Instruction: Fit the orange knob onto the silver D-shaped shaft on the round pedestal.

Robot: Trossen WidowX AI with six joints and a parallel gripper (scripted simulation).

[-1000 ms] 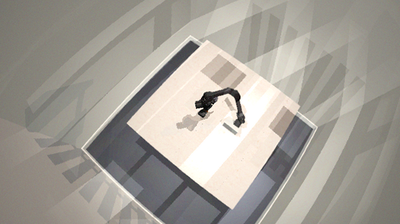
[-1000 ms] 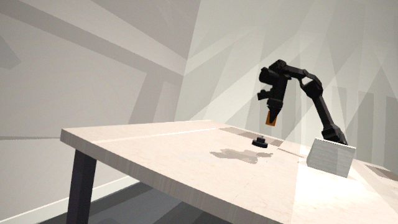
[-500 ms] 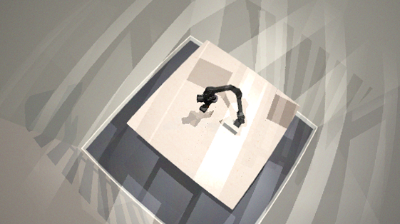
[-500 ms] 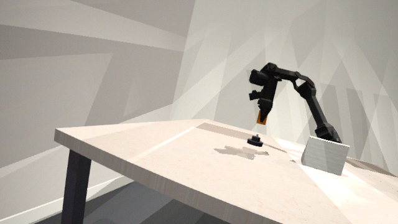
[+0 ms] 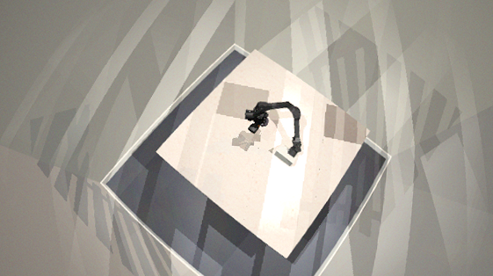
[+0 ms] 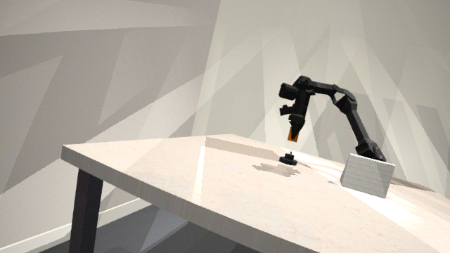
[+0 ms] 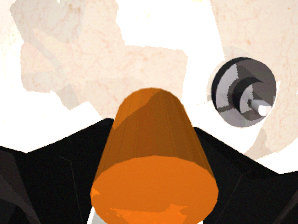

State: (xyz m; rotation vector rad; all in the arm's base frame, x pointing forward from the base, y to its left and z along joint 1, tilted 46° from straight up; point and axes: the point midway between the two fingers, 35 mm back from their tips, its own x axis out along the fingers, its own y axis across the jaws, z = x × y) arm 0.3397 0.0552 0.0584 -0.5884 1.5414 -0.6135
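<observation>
My gripper tip is now 110 mm to the left of the round pedestal and 90 mm above it. Round my gripper tip: orange knob 30 mm above.
</observation>
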